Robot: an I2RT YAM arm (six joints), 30 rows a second.
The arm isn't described. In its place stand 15 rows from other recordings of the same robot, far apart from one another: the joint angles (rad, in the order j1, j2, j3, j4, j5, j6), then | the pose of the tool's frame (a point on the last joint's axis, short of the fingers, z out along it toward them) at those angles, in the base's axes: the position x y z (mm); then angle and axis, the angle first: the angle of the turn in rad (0 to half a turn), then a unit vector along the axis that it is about.
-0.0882, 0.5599, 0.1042, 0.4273, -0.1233, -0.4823 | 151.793 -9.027 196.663 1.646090 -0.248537 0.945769 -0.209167
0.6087, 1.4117, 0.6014, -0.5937, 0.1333, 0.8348 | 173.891 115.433 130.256 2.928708 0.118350 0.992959 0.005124
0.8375, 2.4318, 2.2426, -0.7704, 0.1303, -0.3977 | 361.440 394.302 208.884 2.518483 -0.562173 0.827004 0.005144
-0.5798, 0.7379, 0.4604, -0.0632, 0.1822, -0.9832 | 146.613 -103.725 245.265 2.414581 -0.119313 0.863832 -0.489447
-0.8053, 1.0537, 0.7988, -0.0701, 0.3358, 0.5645 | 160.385 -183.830 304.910 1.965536 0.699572 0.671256 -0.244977
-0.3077, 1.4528, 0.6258, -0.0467, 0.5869, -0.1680 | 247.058 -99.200 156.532 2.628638 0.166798 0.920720 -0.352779
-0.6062, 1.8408, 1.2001, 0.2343, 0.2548, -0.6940 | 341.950 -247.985 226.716 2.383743 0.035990 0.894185 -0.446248
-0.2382, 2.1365, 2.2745, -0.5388, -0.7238, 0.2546 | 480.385 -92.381 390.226 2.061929 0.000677 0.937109 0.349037
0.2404, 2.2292, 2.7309, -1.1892, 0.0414, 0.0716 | 439.508 106.225 423.214 2.263544 -0.074438 0.995820 0.052929
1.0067, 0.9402, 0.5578, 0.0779, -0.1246, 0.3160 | 112.989 186.866 258.196 2.241063 -0.341033 0.827059 0.446844
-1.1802, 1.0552, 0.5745, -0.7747, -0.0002, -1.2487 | 64.279 -156.092 178.900 3.031781 -0.033885 0.988501 -0.147367
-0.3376, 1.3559, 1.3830, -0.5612, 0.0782, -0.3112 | 283.303 -102.398 382.307 2.189153 0.034681 0.976269 -0.213767
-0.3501, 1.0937, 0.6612, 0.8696, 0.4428, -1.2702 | 222.598 -97.518 344.748 2.135826 -0.076015 0.629599 -0.773193
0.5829, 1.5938, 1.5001, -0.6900, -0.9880, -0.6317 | 269.083 213.015 348.178 2.430282 -0.654275 0.601636 0.458213
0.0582, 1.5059, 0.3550, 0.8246, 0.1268, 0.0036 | 260.911 10.693 142.650 1.896747 0.018190 0.998985 -0.041216
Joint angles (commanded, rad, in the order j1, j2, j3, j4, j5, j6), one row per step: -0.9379 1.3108 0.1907 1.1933 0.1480 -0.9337; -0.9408 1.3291 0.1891 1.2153 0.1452 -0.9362; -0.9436 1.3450 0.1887 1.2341 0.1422 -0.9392; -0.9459 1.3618 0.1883 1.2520 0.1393 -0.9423; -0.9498 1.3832 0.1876 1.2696 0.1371 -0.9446; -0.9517 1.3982 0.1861 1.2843 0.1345 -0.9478; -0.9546 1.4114 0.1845 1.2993 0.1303 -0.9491; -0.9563 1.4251 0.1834 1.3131 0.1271 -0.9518; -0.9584 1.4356 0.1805 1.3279 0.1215 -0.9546; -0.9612 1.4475 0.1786 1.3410 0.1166 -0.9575; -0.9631 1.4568 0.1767 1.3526 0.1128 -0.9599
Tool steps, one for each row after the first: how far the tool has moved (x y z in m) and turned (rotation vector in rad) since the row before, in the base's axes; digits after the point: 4 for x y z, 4 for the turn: 0.0000 -0.0009 -0.0017 -0.0030 0.0011 -0.0003; 0.0001 -0.0010 -0.0013 -0.0036 0.0014 0.0000; 0.0002 -0.0009 -0.0016 -0.0021 0.0025 0.0004; 0.0000 -0.0013 -0.0026 0.0025 0.0048 -0.0019; 0.0000 -0.0006 -0.0019 -0.0001 0.0040 0.0005; -0.0002 -0.0006 -0.0015 -0.0009 0.0013 0.0012; 0.0000 -0.0005 -0.0016 -0.0006 0.0031 0.0013; -0.0003 -0.0001 -0.0013 -0.0027 0.0020 0.0033; -0.0003 -0.0004 -0.0015 -0.0010 0.0032 0.0019; -0.0002 -0.0002 -0.0011 -0.0016 0.0021 0.0017
